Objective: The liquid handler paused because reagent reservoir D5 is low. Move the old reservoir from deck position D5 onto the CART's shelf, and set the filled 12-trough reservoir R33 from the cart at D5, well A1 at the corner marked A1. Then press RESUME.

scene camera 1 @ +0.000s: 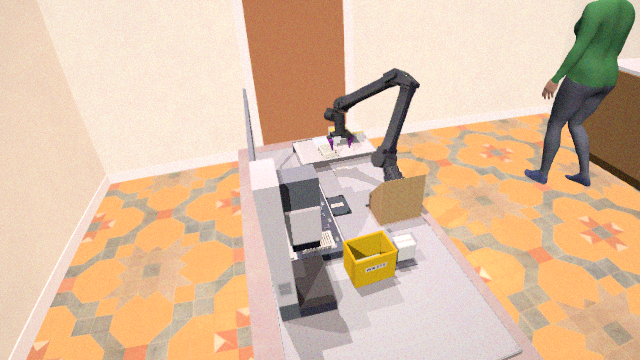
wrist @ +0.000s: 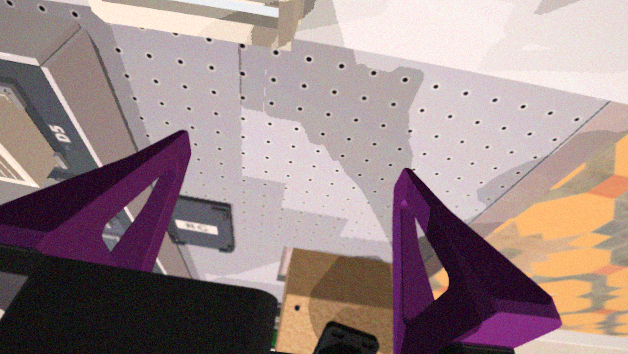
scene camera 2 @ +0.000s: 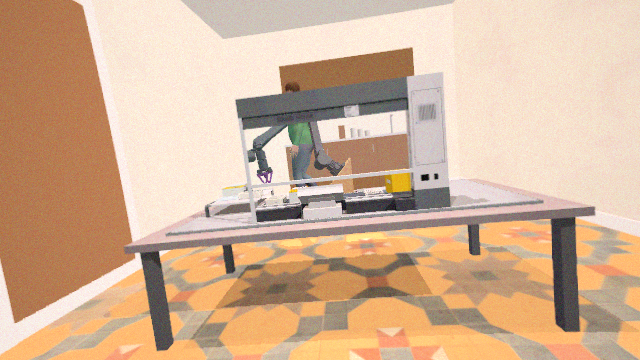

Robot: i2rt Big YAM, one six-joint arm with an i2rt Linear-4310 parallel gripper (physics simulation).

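Frame: origin at the arm's base, x back, y right, z up, level; metres.
Where they show: gripper, fingertip midpoint: (scene camera 1: 340, 149) (wrist: 296, 159); arm's base at its link origin: (scene camera 1: 395, 184).
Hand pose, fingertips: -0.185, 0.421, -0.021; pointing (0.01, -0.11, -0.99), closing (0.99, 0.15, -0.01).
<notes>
Each offset is from my fingertips to the top centre of the thing, as dx, dy, dz. "pt": to the spot under its first point. Level surfaces: height alone.
My gripper (scene camera 1: 341, 143) (scene camera 2: 265, 178) (wrist: 296, 159) is open and empty, purple fingers wide apart, above the cart @[-0.026, +0.161, -0.056] (scene camera 1: 306, 157) (scene camera 2: 218, 209) (wrist: 475, 55). A cream reservoir @[-0.067, +0.085, -0.030] (scene camera 1: 327, 150) lies on the cart beside the fingers; its label is unreadable. A cream-walled piece @[pt -0.053, +0.030, -0.030] (wrist: 200, 22), probably this reservoir, is cut off at the top of the wrist view, beyond the fingertips. The old reservoir @[pt -0.200, -0.133, -0.058] (wrist: 22, 135) sits at D5 on the deck @[dz -0.072] (wrist: 82, 140), partly out of the wrist view. In scene camera 1 the handler hides D5. No RESUME lettering can be read.
The waste bin @[-0.011, -0.775, +0.013] (scene camera 1: 370, 270) (scene camera 2: 398, 182) and a white box @[+0.132, -0.739, -0.018] (scene camera 1: 405, 247) stand beside the handler (scene camera 1: 274, 225) (scene camera 2: 427, 125). A dark RG plate @[-0.074, -0.350, -0.108] (scene camera 1: 339, 205) (wrist: 204, 225) lies near a wooden panel (scene camera 1: 399, 201) (wrist: 345, 275). Yellow-topped boxes @[+0.015, +0.237, -0.001] (scene camera 2: 233, 191) stand on the cart. A person (scene camera 1: 595, 75) stands behind.
</notes>
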